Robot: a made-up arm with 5 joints. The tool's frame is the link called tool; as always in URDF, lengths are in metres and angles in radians. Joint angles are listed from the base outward. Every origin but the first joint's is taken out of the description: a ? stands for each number. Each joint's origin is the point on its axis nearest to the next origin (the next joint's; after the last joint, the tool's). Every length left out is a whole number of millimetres.
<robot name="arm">
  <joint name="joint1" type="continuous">
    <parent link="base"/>
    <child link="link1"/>
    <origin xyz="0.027 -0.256 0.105" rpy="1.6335 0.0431 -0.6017"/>
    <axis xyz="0 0 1"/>
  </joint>
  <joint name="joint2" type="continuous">
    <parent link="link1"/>
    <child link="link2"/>
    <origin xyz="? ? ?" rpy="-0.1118 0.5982 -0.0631"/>
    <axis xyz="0 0 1"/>
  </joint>
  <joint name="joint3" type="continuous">
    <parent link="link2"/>
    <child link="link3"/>
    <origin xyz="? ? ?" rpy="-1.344 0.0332 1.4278"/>
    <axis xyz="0 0 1"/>
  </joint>
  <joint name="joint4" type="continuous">
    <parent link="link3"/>
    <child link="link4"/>
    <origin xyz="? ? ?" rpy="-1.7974 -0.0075 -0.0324"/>
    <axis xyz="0 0 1"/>
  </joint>
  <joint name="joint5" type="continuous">
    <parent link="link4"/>
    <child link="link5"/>
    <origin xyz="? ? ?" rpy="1.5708 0 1.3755"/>
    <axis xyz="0 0 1"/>
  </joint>
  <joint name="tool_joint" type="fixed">
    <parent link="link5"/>
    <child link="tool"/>
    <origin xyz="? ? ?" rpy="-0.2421 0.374 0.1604"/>
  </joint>
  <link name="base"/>
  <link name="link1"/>
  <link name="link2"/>
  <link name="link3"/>
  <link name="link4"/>
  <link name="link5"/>
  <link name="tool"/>
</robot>
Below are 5 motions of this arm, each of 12 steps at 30 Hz.
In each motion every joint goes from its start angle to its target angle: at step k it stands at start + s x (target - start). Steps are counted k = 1, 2, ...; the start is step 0. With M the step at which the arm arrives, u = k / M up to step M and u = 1 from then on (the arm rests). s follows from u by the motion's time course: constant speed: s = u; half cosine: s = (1 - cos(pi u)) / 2; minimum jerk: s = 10 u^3 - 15 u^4 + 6 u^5.
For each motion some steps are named. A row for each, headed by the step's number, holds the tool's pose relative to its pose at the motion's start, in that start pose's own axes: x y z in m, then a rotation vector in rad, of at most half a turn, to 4 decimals.
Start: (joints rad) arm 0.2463 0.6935 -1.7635 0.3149 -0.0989
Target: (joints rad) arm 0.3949 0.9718 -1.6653 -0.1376 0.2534
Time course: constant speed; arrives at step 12
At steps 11, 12:
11: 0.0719 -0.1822 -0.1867 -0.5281 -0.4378 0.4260
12: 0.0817 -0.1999 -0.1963 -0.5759 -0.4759 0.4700

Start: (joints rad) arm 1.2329 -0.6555 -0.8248 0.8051 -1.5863
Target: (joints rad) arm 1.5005 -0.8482 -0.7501 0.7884 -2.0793
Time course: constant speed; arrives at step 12
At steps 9, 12:
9: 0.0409 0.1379 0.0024 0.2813 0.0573 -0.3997
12: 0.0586 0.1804 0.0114 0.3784 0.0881 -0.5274

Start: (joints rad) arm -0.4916 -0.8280 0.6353 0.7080 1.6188
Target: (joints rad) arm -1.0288 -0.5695 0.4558 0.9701 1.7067
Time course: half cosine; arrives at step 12
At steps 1, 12:
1: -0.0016 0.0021 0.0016 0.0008 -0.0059 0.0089
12: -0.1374 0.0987 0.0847 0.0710 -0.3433 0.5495

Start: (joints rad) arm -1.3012 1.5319 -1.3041 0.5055 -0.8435
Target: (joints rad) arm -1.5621 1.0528 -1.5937 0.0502 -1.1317
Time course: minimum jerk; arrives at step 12
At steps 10, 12:
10: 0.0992 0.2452 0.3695 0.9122 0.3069 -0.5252
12: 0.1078 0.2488 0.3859 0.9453 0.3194 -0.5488

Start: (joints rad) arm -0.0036 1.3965 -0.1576 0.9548 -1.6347
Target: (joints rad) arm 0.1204 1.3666 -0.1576 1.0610 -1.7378
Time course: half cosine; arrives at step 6
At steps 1, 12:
1: 0.0009 -0.0010 -0.0020 -0.0014 -0.0032 -0.0069
12: 0.0152 -0.0125 -0.0299 -0.0153 -0.0502 -0.1071

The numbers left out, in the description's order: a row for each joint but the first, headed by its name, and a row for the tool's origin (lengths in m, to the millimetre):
joint2: -0.129 0.105 0
joint3: 0.083 0.036 0
joint4: -0.039 0.244 0
joint5: -0.197 -0.151 0
tool: -0.122 -0.028 0

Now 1 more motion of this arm.
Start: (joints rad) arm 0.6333 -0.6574 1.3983 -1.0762 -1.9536
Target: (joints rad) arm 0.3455 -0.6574 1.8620 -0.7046 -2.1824
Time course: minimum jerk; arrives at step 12
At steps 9, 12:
9: 0.1078 -0.0951 0.0484 -0.1769 -0.0026 0.0383
12: 0.1228 -0.1017 0.0511 -0.1891 -0.0115 0.0419

